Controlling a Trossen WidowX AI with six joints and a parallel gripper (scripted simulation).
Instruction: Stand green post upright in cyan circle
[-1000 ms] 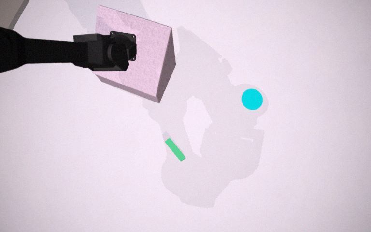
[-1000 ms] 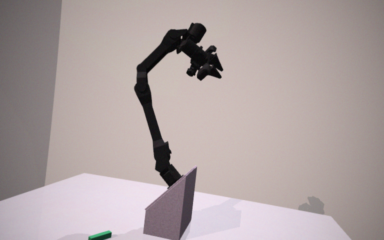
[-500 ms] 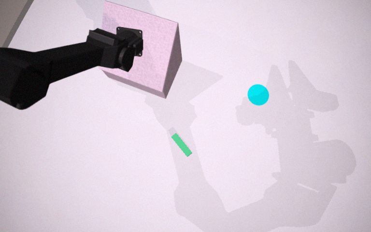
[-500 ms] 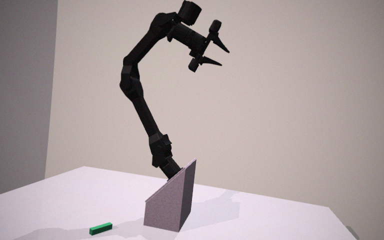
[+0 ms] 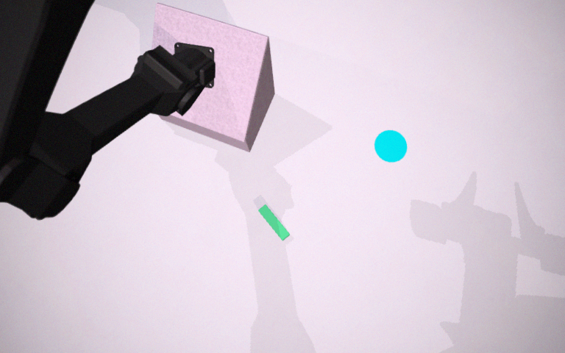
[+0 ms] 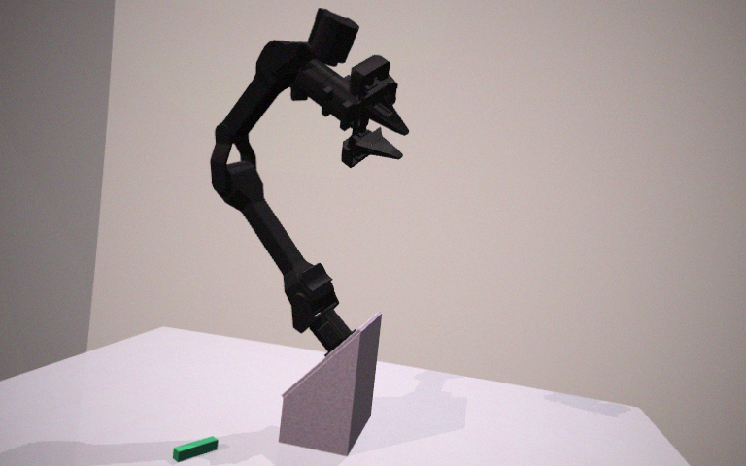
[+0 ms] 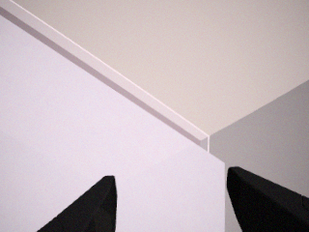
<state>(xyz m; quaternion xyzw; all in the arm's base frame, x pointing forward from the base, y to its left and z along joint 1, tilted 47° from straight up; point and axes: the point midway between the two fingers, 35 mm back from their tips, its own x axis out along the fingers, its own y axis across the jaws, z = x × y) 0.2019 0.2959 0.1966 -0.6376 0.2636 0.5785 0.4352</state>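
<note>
The green post lies 270 mm to the right of my gripper tip and 500 mm below it. The rest, counted from my gripper tip: cyan circle: 170 mm ahead, 80 mm to the right, 510 mm below.
</note>
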